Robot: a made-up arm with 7 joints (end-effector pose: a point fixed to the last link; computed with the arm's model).
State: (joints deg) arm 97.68 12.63 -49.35 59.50 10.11 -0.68 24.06
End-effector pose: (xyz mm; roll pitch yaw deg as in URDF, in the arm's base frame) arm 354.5 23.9 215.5 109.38 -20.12 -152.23
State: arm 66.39 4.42 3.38 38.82 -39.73 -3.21 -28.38
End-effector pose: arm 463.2 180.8 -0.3 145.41 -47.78 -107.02
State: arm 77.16 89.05 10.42 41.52 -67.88 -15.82 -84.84
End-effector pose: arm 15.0 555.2 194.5 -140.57 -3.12 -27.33
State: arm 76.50 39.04 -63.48 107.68 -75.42 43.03 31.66
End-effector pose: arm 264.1 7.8 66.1 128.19 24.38 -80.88
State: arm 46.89 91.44 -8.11 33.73 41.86 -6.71 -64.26
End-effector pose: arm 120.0 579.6 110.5 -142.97 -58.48 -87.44
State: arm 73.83 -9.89 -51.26 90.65 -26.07 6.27 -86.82
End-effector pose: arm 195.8 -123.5 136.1 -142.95 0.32 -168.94
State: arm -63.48 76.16 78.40 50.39 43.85 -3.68 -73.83
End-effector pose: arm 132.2 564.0 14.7 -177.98 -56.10 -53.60
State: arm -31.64 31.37 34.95 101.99 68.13 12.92 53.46
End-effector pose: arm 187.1 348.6 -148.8 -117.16 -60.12 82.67
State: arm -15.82 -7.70 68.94 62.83 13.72 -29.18 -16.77
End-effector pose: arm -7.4 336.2 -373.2 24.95 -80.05 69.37
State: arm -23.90 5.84 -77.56 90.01 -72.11 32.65 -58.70
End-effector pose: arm -32.6 -130.6 -230.9 115.37 -26.12 -126.47
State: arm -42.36 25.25 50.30 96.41 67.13 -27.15 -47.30
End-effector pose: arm 104.6 411.2 -164.2 -85.40 -61.42 179.24
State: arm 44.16 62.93 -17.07 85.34 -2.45 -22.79 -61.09
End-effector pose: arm 325.8 293.5 69.3 -175.73 -7.41 -124.11
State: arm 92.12 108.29 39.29 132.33 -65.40 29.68 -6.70
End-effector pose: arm -136.7 90.4 164.4 -105.36 -38.34 -30.91
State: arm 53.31 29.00 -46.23 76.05 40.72 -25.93 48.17
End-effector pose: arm 386.9 85.2 -40.5 113.10 -50.19 166.69
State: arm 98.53 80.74 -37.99 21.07 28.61 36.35 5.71
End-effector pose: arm 126.6 592.5 103.8 3.88 -73.01 61.80
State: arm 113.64 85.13 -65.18 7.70 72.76 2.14 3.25
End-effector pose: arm 64.2 621.5 46.3 -104.64 -58.92 179.07
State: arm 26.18 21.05 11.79 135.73 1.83 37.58 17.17
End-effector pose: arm 168.3 170.7 116.2 143.08 -49.83 -146.15
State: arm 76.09 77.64 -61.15 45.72 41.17 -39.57 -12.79
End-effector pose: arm 284.2 490.6 34.9 150.00 -31.32 -114.35
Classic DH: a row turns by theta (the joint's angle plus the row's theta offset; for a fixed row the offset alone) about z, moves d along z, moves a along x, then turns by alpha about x. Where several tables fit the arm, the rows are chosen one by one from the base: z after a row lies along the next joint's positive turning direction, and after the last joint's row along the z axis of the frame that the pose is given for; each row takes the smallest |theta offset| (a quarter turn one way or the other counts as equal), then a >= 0, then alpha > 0; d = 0 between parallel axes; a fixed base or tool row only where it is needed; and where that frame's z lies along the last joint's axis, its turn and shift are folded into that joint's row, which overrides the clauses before.
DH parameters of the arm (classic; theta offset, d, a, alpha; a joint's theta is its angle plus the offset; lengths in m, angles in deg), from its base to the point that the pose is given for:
base (fixed): 0 0 0 90
joint 1: 90 -0.137 0 90
joint 2: 90 0 0 90
joint 3: 90 -0.196 0 90
joint 4: 0 0 0 -90
joint 5: 0 -0.296 0 -90
joint 6: -90 0 0 90
joint 7: 90 0 0 90
tool (fixed): -90 0 0 0

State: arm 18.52 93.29 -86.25 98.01 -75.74 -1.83 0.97
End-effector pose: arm 108.1 308.3 -262.4 9.11 18.61 -165.39
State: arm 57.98 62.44 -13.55 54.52 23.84 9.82 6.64
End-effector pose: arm 311.0 436.9 81.9 123.06 -62.83 -94.12
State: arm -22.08 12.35 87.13 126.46 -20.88 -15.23 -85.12
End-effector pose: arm 22.8 373.6 24.5 -131.78 -14.40 -63.57
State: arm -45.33 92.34 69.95 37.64 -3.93 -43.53 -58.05
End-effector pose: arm 176.7 560.1 87.6 169.90 0.58 -82.51
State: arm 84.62 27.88 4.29 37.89 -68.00 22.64 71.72
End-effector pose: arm 388.7 349.9 145.5 44.26 -31.74 -52.85
